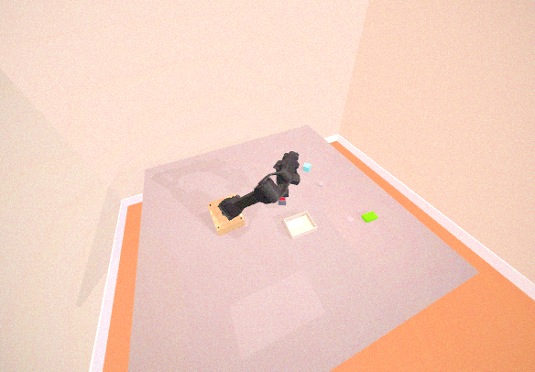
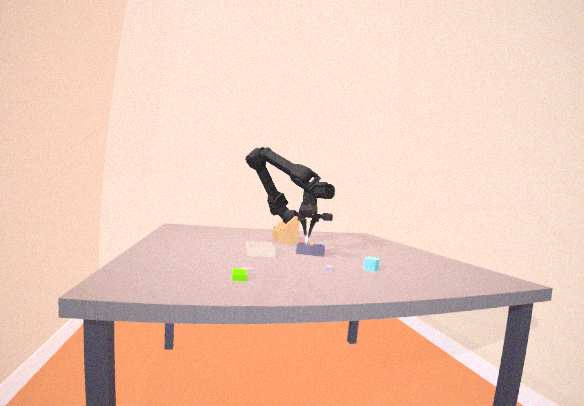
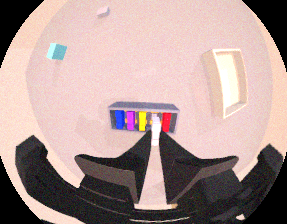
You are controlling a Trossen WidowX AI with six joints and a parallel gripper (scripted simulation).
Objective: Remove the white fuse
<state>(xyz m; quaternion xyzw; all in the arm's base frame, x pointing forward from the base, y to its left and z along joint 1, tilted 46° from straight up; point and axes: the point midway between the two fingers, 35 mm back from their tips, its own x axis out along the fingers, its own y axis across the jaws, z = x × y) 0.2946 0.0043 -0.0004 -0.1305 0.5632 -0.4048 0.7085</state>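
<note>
Right now the cream tray is 10 mm ahead of my gripper tip, 180 mm to the right of it and 60 mm below it. Also, from my gripper tip: cyan cube 250 mm ahead, 150 mm to the left, 50 mm below; then white fuse 10 mm below; then green block 340 mm ahead, 290 mm to the right, 60 mm below.
</note>
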